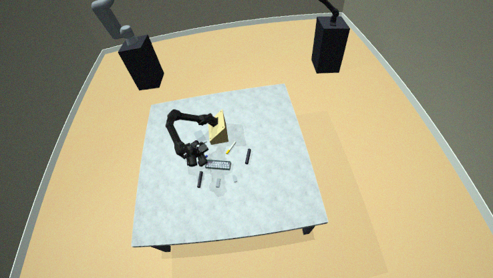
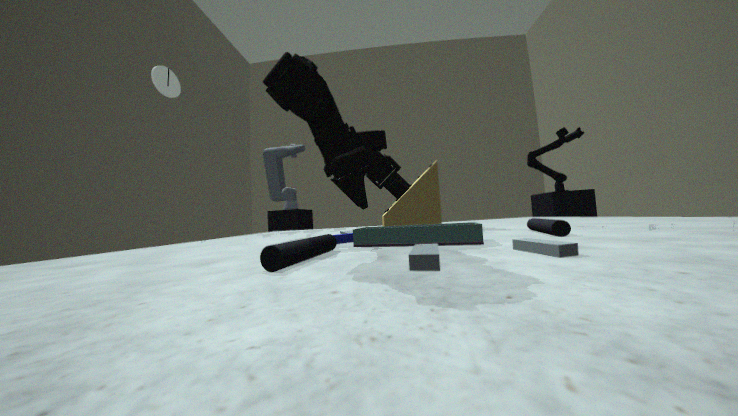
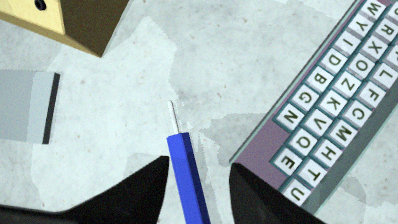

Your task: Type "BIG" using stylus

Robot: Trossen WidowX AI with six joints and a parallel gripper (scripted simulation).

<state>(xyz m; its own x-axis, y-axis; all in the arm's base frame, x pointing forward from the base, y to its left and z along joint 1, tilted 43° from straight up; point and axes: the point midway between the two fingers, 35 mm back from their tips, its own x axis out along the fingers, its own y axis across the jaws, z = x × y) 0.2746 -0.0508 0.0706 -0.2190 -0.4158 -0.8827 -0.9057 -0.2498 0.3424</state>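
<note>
Now: the blue stylus 6 cm below my gripper tip, 2 cm behind it and 1 cm to the right of it. From my gripper tip the other things lie so: yellow-capped white marker 18 cm to the left, 8 cm behind, 6 cm below; thin grey stylus tip 6 cm below, 4 cm behind, 2 cm to the left.
</note>
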